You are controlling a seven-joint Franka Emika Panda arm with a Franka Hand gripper.
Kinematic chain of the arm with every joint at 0, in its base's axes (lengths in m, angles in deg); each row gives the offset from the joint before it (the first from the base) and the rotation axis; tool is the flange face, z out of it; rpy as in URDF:
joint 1: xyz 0 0 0.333 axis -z
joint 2: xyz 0 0 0 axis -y
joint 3: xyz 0 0 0.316 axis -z
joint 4: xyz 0.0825 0 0 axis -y
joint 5: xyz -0.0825 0 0.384 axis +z
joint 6: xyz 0 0 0 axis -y
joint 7: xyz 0.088 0 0 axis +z
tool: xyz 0 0 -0.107 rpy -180 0 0
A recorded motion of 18 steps. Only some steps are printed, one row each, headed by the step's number.
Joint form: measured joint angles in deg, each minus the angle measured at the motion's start. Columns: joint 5, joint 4, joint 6, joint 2, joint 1, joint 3, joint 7.
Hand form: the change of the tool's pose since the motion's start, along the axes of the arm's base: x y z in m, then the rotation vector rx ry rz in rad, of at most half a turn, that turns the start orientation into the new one. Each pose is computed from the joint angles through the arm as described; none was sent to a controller.
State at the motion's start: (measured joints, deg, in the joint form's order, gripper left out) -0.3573 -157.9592 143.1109 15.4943 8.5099 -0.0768 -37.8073
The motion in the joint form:
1: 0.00 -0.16 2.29 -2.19 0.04 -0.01 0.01
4: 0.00 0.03 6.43 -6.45 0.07 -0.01 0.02
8: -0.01 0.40 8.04 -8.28 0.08 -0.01 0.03
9: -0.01 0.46 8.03 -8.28 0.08 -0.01 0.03
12: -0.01 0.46 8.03 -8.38 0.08 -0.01 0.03
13: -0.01 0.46 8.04 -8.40 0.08 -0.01 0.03
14: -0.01 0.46 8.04 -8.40 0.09 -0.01 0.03
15: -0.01 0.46 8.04 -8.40 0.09 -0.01 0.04
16: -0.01 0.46 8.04 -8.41 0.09 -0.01 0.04
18: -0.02 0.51 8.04 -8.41 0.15 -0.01 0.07
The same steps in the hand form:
1: 0.0017 -0.0004 -0.0122 0.0004 0.0010 -0.0002
4: 0.0063 -0.0012 -0.0334 0.0007 -0.0003 -0.0003
8: 0.0095 -0.0018 -0.0411 0.0004 -0.0029 0.0000
9: 0.0099 -0.0018 -0.0407 0.0003 -0.0037 0.0000
12: 0.0098 -0.0018 -0.0414 0.0005 -0.0020 0.0000
13: 0.0098 -0.0018 -0.0415 0.0005 -0.0018 0.0000
14: 0.0098 -0.0019 -0.0415 0.0005 -0.0018 -0.0002
15: 0.0098 -0.0019 -0.0415 0.0005 -0.0018 0.0000
16: 0.0098 -0.0019 -0.0416 0.0006 -0.0017 0.0000
18: 0.0101 -0.0023 -0.0413 0.0003 -0.0025 -0.0004

